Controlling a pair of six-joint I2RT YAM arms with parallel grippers.
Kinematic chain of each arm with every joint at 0, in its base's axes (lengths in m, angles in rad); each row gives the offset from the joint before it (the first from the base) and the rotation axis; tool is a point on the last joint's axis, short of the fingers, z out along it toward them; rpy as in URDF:
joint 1: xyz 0 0 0.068 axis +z
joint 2: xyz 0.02 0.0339 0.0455 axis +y
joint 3: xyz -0.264 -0.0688 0 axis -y
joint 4: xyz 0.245 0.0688 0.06 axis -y
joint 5: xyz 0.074 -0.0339 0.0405 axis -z
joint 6: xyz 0.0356 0 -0.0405 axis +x
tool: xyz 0 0 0 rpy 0 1.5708 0
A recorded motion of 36 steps. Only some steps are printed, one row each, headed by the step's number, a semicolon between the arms.
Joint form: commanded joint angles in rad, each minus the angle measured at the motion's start. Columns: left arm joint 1, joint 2, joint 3, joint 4, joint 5, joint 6; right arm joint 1, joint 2, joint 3, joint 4, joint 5, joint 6.
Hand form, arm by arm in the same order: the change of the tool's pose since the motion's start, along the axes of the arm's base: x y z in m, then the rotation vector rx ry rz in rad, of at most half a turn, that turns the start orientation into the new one. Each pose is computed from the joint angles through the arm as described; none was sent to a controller.
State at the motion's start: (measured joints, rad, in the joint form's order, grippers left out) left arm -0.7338 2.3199 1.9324 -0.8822 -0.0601 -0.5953; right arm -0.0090 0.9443 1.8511 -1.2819 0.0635 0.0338
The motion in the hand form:
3: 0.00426 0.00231 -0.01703 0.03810 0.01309 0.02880; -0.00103 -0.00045 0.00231 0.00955 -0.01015 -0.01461
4: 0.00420 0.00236 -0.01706 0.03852 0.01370 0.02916; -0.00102 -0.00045 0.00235 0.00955 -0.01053 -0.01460
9: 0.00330 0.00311 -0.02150 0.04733 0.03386 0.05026; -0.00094 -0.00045 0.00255 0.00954 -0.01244 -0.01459
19: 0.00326 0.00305 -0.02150 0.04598 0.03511 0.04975; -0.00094 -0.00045 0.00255 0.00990 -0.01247 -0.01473
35: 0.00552 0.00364 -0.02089 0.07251 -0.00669 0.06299; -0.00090 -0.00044 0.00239 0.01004 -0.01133 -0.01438
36: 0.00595 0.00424 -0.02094 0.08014 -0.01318 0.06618; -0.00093 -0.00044 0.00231 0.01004 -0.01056 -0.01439
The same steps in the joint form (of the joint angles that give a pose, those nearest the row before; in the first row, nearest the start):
3: 0.0076 0.0370 0.0000 0.0008 -0.0248 -0.0149; -0.0027 0.0030 0.0118 0.0004 0.0076 0.0133
4: 0.0076 0.0370 0.0000 0.0000 -0.0248 -0.0153; -0.0027 0.0030 0.0118 0.0008 0.0076 0.0133
9: 0.0076 0.0458 0.0000 -0.0137 -0.0237 -0.0378; -0.0027 0.0031 0.0118 0.0027 0.0076 0.0133
19: 0.0076 0.0458 0.0000 -0.0138 -0.0217 -0.0378; -0.0027 0.0031 0.0118 0.0027 0.0076 0.0137
35: 0.0080 0.0458 0.0003 -0.0015 -0.0713 -0.0370; -0.0028 0.0030 0.0114 0.0019 0.0071 0.0137
36: 0.0088 0.0458 0.0000 -0.0015 -0.0816 -0.0366; -0.0028 0.0030 0.0114 0.0012 0.0072 0.0137

